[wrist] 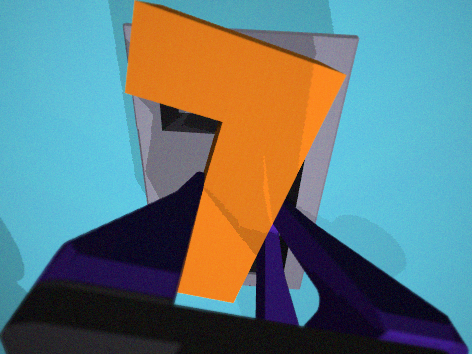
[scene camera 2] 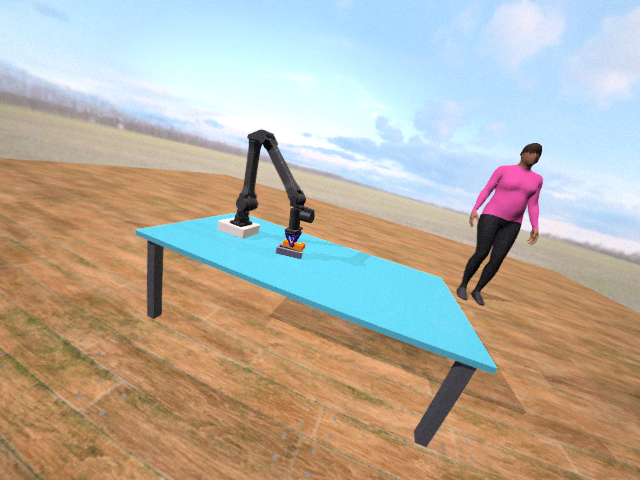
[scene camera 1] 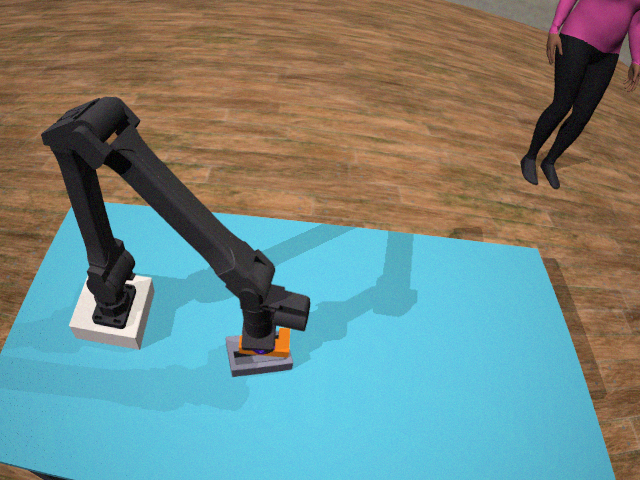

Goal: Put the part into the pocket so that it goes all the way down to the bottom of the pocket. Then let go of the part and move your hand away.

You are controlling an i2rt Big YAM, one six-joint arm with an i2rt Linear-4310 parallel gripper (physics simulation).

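Places are measured from the arm's base along level axes (x back, y left, z down), in centimetres.
Pixels of known places: gripper, between the fingertips: (wrist: pixel 233 192) (scene camera 2: pixel 292 245) (scene camera 1: pixel 261 347); arm's base, origin of its link: (scene camera 2: pixel 241 223) (scene camera 1: pixel 115 306).
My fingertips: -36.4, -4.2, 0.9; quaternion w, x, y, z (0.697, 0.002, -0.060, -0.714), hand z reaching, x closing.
For each thing: its top centre in the pictures, then the offset to it from my fingertips, as dx, dy, dz. Level surfaces: height alone.
- orange L-shaped part, centre of its top: (wrist: pixel 195 202) (scene camera 1: pixel 264 336) (scene camera 2: pixel 295 241) -0.5, +1.5, -2.4
- grey block with the pocket, centre of its top: (wrist: pixel 231 189) (scene camera 1: pixel 258 349) (scene camera 2: pixel 290 247) +0.5, +0.0, +1.2
- blue table, height of its surface: dz +4.8
The orange L-shaped part (scene camera 1: pixel 283 342) (scene camera 2: pixel 298 247) (wrist: pixel 260 115) is held over the grey block with the pocket (scene camera 1: pixel 262 369) (scene camera 2: pixel 289 253) (wrist: pixel 322 150). In the wrist view the part is turned a little relative to the block, and dark stretches of the pocket show beside it at left and right. The part sits above the block's top face, not down in the pocket. Whether it touches the rim cannot be told. My gripper (scene camera 2: pixel 292 244) (wrist: pixel 233 192) points down and its purple fingers are shut on the long leg of the part. In scene camera 1 the fingertips are mostly hidden.
The block stands on the blue table (scene camera 1: pixel 439 361) (scene camera 2: pixel 361 294). The arm's white base block (scene camera 1: pixel 105 338) (scene camera 2: pixel 237 228) stands to the left of the pocket block in scene camera 1. A person in a pink top (scene camera 1: pixel 597 25) (scene camera 2: pixel 511 192) stands on the floor beyond the table.
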